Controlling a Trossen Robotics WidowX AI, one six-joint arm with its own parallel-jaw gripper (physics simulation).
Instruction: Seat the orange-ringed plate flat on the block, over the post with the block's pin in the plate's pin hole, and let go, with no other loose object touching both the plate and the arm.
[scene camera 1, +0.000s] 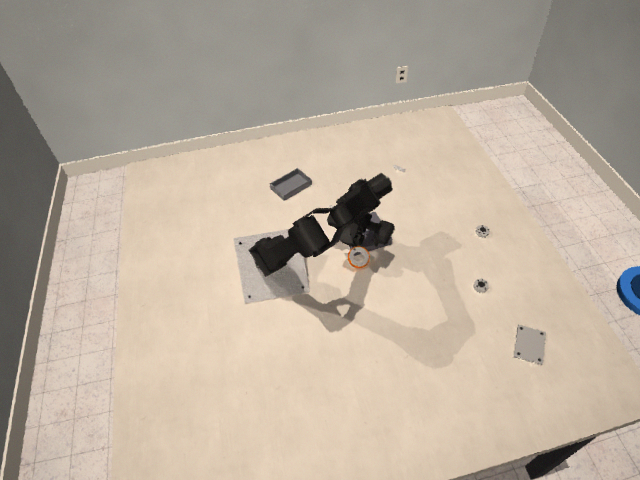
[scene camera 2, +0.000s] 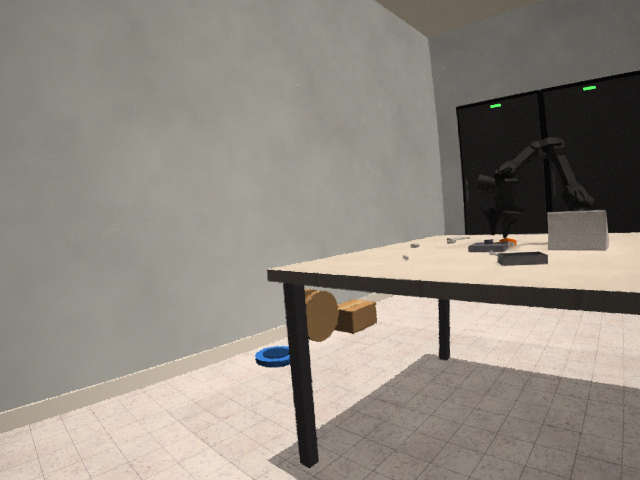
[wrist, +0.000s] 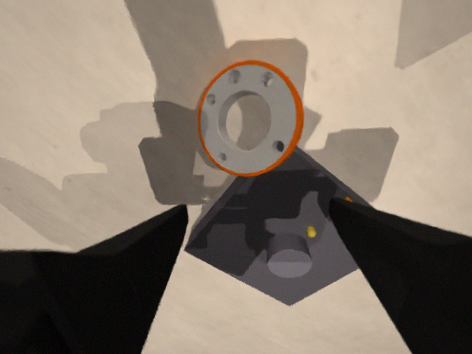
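Pixels of known places: gripper, fingertip midpoint: (scene camera 2: 498, 236) (wrist: 257, 208); arm's base, link origin: (scene camera 1: 267, 255) (scene camera 2: 580, 223).
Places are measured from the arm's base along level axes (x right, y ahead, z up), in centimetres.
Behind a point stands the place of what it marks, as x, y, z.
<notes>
The orange-ringed plate (scene camera 1: 364, 259) @(-0.1, 27.6, -6.8) (scene camera 2: 508, 241) @(-3.0, 25.1, -6.1) (wrist: 285, 110) @(-1.8, 24.0, -5.6) is off the post, at one edge of the dark block (scene camera 2: 485, 248) @(-16.7, 28.2, -7.2) (wrist: 320, 280) @(-15.9, 29.6, -6.2). It looks tilted, its near rim overlapping the block's edge in the wrist view and the rest out over the table. The block's round post (scene camera 2: 488, 241) @(-12.1, 29.1, -5.2) (wrist: 290, 262) @(-10.5, 29.5, -4.6) stands bare, with the yellow pin (wrist: 311, 231) @(-9.8, 27.1, -5.7) beside it. My gripper (scene camera 2: 499, 235) @(-5.0, 28.2, -4.1) (wrist: 257, 208) @(-5.0, 28.2, -4.1) is open and empty above the block, its fingers apart on either side of the post, the plate beyond the fingertips. The arm hides much of the block in scene camera 1.
A dark shallow tray (scene camera 1: 291, 183) @(-37.5, 8.6, -8.4) (scene camera 2: 522, 258) @(-39.9, 6.9, -6.8) lies beside the arm. The arm stands on a grey pedestal (scene camera 1: 253, 279) @(4.7, -4.5, -4.0) (scene camera 2: 577, 229) @(-5.2, 0.0, -1.7). Two small round parts (scene camera 1: 480, 289) @(14.6, 57.8, -7.2) (scene camera 1: 482, 227) @(-7.3, 65.8, -7.0), a flat grey plate (scene camera 1: 529, 344) @(32.5, 65.3, -7.9) and a small light piece (scene camera 1: 399, 168) @(-38.6, 46.6, -7.6) (scene camera 2: 405, 257) @(-40.0, 46.0, -7.9) lie farther off.
</notes>
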